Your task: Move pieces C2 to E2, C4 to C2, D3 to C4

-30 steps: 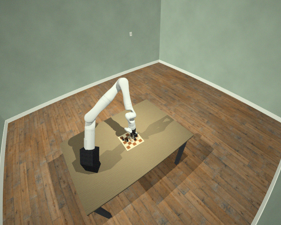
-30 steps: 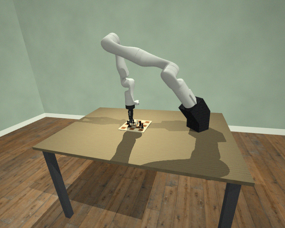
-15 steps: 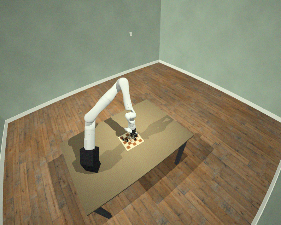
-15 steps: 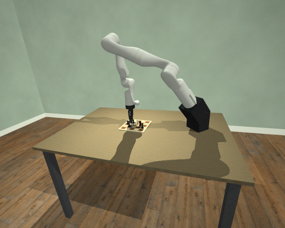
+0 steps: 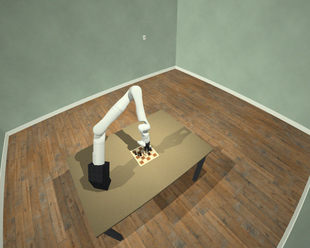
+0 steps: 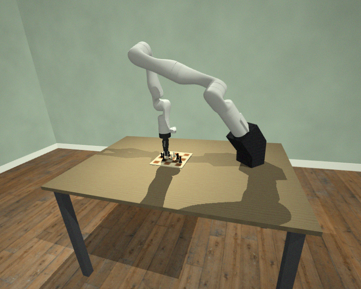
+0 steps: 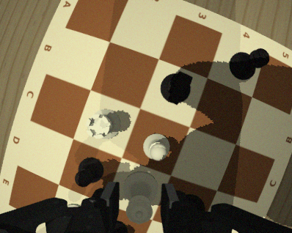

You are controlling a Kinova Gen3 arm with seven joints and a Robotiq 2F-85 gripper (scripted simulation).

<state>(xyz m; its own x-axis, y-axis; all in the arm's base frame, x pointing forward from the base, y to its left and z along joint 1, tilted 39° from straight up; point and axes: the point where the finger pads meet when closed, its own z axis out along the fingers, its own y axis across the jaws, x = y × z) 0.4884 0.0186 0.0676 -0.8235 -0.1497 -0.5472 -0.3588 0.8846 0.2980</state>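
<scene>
The chessboard lies 40 mm below my hand and 40 mm behind it. Also, from my hand: black knight (70 mm behind, 20 mm below, 10 mm to the right).
</scene>
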